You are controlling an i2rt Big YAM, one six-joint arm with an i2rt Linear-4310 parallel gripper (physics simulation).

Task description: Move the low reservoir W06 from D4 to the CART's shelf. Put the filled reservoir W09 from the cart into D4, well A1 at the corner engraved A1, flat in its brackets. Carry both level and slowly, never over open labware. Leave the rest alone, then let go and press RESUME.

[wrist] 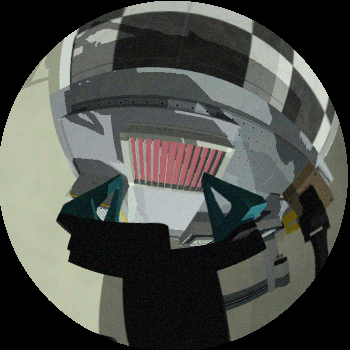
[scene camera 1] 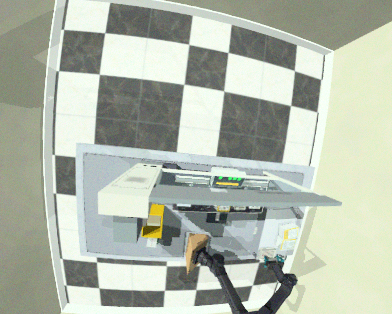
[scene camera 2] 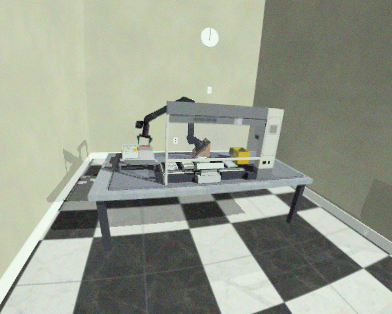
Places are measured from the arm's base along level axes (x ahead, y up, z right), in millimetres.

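Where they show: gripper, between the fingertips: [wrist: 161, 177] [scene camera 1: 270, 255] [scene camera 2: 143, 145]; arm's base, origin of its link: [wrist: 310, 200] [scene camera 1: 198, 254].
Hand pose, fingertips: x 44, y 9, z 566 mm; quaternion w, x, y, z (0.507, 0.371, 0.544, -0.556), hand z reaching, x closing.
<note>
Each offset is from my fingertips to the top centre of the thing.
A pale reservoir with pink-filled troughs {dx -5, dy -13, dz -11 mm} [scene camera 1: 268, 253] [scene camera 2: 145, 148] [wrist: 175, 162] lies flat on the cart's pale shelf [scene camera 1: 272, 223] [wrist: 155, 200]; it appears to be W09, though its label is not readable. My gripper [scene camera 1: 274, 260] [scene camera 2: 144, 140] [wrist: 161, 177] is open and empty, with teal fingers pointing down. In the wrist view its fingertips stand apart near the reservoir's near edge, the right tip overlapping the troughs in view. The exact height gap cannot be told. W06, slot D4 and the RESUME button cannot be made out beneath and around the handler's frame.
A yellow-edged white labware box {dx +216, dy +26, dz +90 mm} [scene camera 1: 288, 236] [scene camera 2: 130, 151] [wrist: 102, 214] stands beside the reservoir. The handler's grey top beam [scene camera 1: 240, 197] [scene camera 2: 215, 111] spans the deck labware. A yellow bin [scene camera 1: 154, 220] [scene camera 2: 240, 155] and the arm's brown base block [scene camera 1: 196, 246] [scene camera 2: 202, 149] [wrist: 307, 187] stand farther along the table.
</note>
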